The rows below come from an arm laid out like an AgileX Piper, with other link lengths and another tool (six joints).
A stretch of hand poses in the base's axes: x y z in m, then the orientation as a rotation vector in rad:
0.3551, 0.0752, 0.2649, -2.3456, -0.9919, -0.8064
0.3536, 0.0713, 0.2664, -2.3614, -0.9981, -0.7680
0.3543, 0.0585, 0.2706, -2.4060, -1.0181, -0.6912
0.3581, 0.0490, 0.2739, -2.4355, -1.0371, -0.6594
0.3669, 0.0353, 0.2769, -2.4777, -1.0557, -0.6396
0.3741, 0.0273, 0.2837, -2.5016, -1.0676, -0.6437
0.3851, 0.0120, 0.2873, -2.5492, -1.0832, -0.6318
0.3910, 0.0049, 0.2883, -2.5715, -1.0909, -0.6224
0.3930, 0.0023, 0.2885, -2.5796, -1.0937, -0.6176
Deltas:
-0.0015, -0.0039, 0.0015, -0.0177, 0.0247, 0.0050
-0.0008, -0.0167, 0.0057, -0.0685, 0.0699, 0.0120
0.0030, -0.0262, 0.0090, -0.1042, 0.0840, 0.0147
0.0118, -0.0399, 0.0120, -0.1490, 0.0882, 0.0080
0.0190, -0.0479, 0.0188, -0.1737, 0.0795, 0.0014
0.0300, -0.0632, 0.0224, -0.2207, 0.0781, -0.0115
0.0359, -0.0703, 0.0234, -0.2432, 0.0797, -0.0165
0.0379, -0.0729, 0.0236, -0.2516, 0.0811, -0.0180

